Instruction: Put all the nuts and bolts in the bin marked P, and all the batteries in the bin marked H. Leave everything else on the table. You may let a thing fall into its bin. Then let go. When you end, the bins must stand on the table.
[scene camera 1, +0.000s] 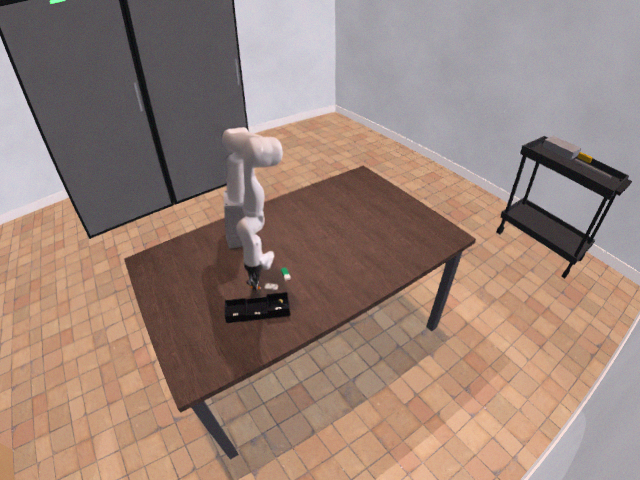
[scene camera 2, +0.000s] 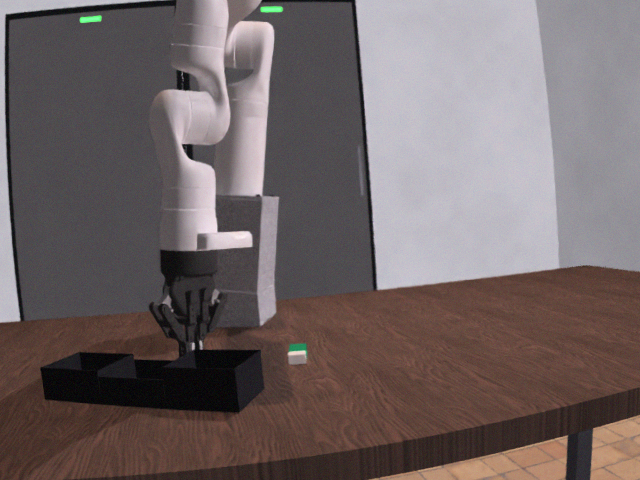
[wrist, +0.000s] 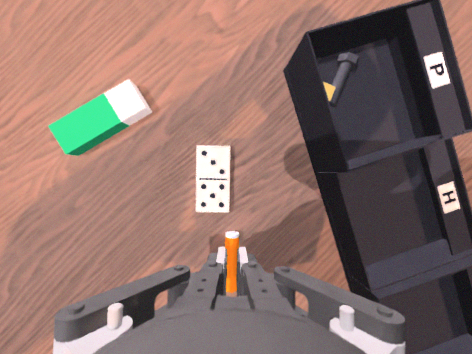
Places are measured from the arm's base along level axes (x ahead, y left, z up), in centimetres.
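Pixels of known places: gripper, fingertip midpoint: (scene camera 1: 255, 288) (wrist: 231, 259); arm's base, origin of the base link: (scene camera 1: 237, 197) (scene camera 2: 237, 194).
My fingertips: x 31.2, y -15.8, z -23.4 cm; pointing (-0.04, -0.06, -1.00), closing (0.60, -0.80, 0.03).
Note:
Ahead of a thing's pixels: the offset from my fingertips to its top centre. "*": to the spot under its first point. Level surfaces: height alone.
My gripper (scene camera 1: 253, 285) (scene camera 2: 190, 350) (wrist: 231, 259) is shut on the orange battery {dx +0.1, dy +0.1, dz +1.0 cm} (scene camera 1: 258, 287) (wrist: 231, 275), low over the table behind the bins. Its white end points towards the domino. In scene camera 2 the bins hide the battery and the very fingertips; I cannot tell whether the battery touches the table. Bin P (scene camera 2: 201, 390) (wrist: 301, 100) holds a dark bolt {dx +15.6, dy +2.2, dz +2.0 cm} (wrist: 343, 75) and a yellow nut {dx +13.8, dy +2.6, dz +2.2 cm} (scene camera 1: 280, 300) (wrist: 328, 92), partly hidden by the wall in the wrist view. Bin H {* dx +14.2, dy -9.0, dz +1.7 cm} (scene camera 2: 131, 391) (wrist: 395, 210) is the middle one and shows no object inside in the wrist view.
A white domino {dx +4.1, dy +5.1, dz +0.7 cm} (scene camera 1: 271, 286) (wrist: 213, 179) lies just ahead of the battery. A green and white eraser {dx +2.6, dy +14.2, dz +1.2 cm} (scene camera 1: 285, 273) (scene camera 2: 297, 353) (wrist: 100, 117) lies farther off. A third bin {* dx +5.6, dy -14.0, dz +0.5 cm} (scene camera 1: 235, 312) (scene camera 2: 69, 383) joins bin H, all on the table {dz -0.1 cm} (scene camera 1: 336, 248) (scene camera 2: 439, 361).

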